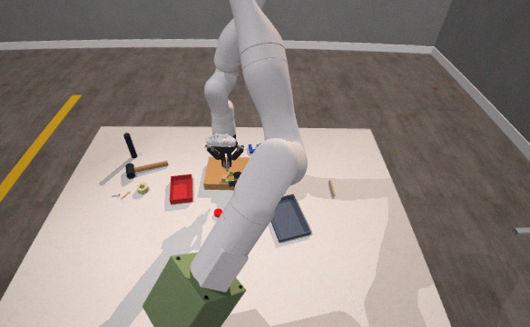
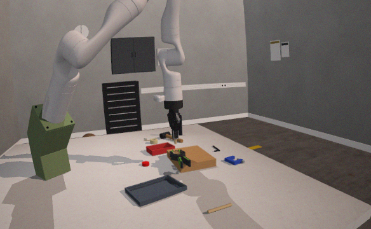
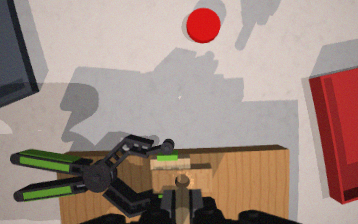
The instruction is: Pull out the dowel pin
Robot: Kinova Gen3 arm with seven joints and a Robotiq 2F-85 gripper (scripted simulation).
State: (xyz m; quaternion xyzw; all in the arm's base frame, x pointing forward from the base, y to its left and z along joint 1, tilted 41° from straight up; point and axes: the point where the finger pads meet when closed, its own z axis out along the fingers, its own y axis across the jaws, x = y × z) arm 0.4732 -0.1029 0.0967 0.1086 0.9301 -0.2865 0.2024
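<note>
My hand is 2 cm above the dowel pin. Round my hand: wooden bench board 10 cm below, 5 cm ahead, 3 cm to the right; red disc 12 cm below, 12 cm behind, 7 cm to the left; red tray 17 cm to the left, 12 cm below, 3 cm ahead.
</note>
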